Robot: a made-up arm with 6 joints.
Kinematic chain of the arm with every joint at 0, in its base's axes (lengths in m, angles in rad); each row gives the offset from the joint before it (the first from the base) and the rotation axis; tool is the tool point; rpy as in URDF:
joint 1: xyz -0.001 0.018 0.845 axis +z
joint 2: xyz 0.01 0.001 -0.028 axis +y
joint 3: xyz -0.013 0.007 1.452 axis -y
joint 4: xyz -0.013 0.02 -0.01 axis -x
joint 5: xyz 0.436 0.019 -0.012 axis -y
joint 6: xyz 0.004 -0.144 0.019 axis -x
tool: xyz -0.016 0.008 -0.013 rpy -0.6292 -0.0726 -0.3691
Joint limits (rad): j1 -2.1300..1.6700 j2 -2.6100..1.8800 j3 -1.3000..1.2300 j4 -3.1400..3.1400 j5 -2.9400..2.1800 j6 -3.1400..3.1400
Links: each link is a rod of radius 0.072 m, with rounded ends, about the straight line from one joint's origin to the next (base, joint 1, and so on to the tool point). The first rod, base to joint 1, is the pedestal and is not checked.
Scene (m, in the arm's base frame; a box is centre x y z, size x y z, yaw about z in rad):
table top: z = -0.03
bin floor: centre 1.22 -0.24 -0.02 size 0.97 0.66 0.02 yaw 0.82
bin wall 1: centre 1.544 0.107 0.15 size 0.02 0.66 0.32 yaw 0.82
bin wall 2: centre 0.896 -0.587 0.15 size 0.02 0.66 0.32 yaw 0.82
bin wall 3: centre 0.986 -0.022 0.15 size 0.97 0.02 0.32 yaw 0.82
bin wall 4: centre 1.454 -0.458 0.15 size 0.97 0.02 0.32 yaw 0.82
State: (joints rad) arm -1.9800 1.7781 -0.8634 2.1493 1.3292 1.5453
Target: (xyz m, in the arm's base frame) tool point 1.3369 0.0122 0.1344
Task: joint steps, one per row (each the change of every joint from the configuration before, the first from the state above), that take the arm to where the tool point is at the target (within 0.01 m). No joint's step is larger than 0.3 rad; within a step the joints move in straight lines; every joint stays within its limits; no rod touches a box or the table.
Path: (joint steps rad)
1: 0.2551 -0.2347 0.0803 -0.0548 -0.0211 -0.0373
2: 0.2551 -0.2346 0.0803 -0.0548 -0.0211 -0.0373
3: 0.2551 -0.2347 0.0802 -0.0548 -0.0211 -0.0373
4: 0.2844 0.1733 0.0777 0.0639 0.0145 0.0324
5: 0.2844 0.1733 0.0777 0.0639 0.0145 0.0325
6: 0.2844 0.1733 0.0777 0.0638 0.0145 0.0324
7: 0.2845 0.1733 0.0777 0.0639 0.0145 0.0324

